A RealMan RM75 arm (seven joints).
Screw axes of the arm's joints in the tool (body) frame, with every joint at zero. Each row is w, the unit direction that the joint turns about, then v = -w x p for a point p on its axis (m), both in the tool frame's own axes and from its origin. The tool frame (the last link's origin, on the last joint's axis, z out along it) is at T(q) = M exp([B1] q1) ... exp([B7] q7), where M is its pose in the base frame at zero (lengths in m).
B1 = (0, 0, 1, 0, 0, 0)
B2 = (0, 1, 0, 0.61, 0, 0)
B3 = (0, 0, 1, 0, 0, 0)
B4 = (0, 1, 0, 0.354, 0, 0)
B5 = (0, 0, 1, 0, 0, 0)
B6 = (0, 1, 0, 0.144, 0, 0)
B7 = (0, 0, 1, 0, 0, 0)
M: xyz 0 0 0.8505 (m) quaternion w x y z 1 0 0 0
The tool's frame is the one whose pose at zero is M.
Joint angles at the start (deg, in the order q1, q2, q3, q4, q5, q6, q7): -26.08 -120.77 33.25 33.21 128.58 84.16 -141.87
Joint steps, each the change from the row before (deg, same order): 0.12 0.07 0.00 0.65 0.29 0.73 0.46; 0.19 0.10 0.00 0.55 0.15 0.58 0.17; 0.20 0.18 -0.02 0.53 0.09 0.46 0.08; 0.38 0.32 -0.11 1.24 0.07 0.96 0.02; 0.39 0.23 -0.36 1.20 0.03 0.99 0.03; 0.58 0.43 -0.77 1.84 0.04 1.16 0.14; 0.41 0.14 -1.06 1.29 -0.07 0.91 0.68; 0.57 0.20 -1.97 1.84 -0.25 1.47 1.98; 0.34 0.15 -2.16 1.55 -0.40 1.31 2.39; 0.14 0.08 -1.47 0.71 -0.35 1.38 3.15; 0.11 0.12 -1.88 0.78 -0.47 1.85 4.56
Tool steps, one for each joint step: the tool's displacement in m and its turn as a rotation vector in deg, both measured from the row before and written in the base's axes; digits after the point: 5 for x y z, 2 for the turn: 0.00006 -0.00061 0.00232 -0.13 0.33 -0.90; -0.00048 -0.00073 0.00235 -0.06 0.21 -0.45; -0.00100 -0.00038 0.00297 0.08 0.27 -0.29; -0.00148 -0.00022 0.00647 0.31 0.46 -0.54; -0.00121 -0.00050 0.00618 0.44 0.23 -0.40; -0.00284 -0.00007 0.01054 1.11 0.65 -0.47; -0.00153 -0.00034 0.00733 1.24 0.24 -0.65; -0.00209 -0.00076 0.01155 2.32 0.45 -1.70; -0.00121 -0.00011 0.01086 2.60 0.45 -2.01; 0.00057 -0.00116 0.00597 1.67 0.43 -2.88; 0.00111 -0.00163 0.00733 2.25 0.75 -4.19
